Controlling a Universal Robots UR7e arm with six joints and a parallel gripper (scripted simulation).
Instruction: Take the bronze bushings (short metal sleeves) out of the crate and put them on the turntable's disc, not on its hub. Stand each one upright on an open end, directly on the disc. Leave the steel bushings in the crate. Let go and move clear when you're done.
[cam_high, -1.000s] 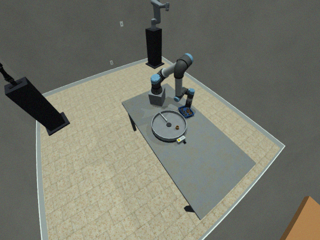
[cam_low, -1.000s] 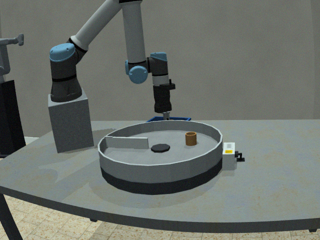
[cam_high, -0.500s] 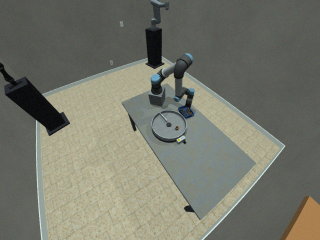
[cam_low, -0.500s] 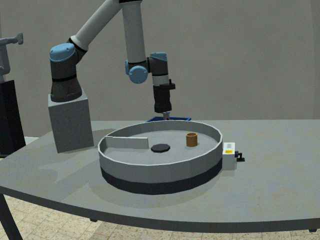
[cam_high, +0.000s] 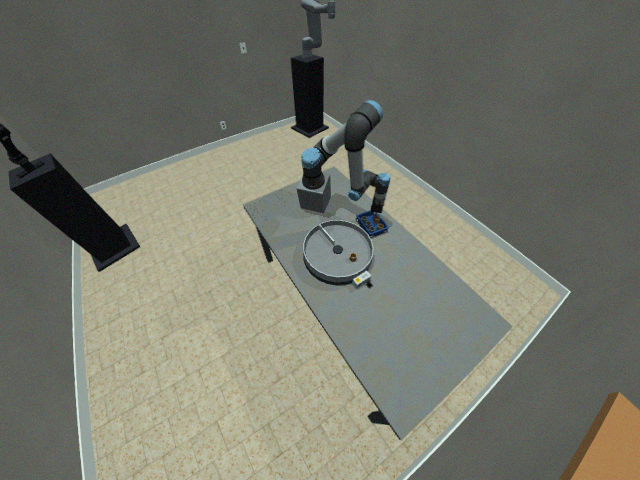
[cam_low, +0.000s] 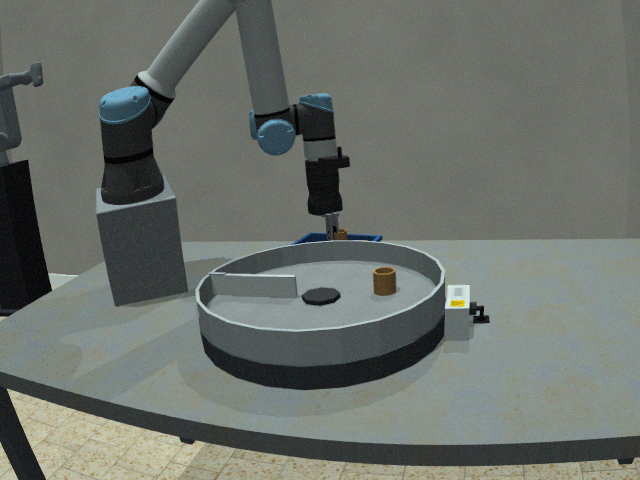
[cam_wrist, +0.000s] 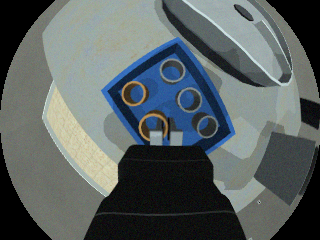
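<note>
Right now my hand is 40 mm above the blue crate and 20 mm to the left of it. Round my hand: turntable disc 360 mm to the right, 10 mm below, 10 mm behind.
</note>
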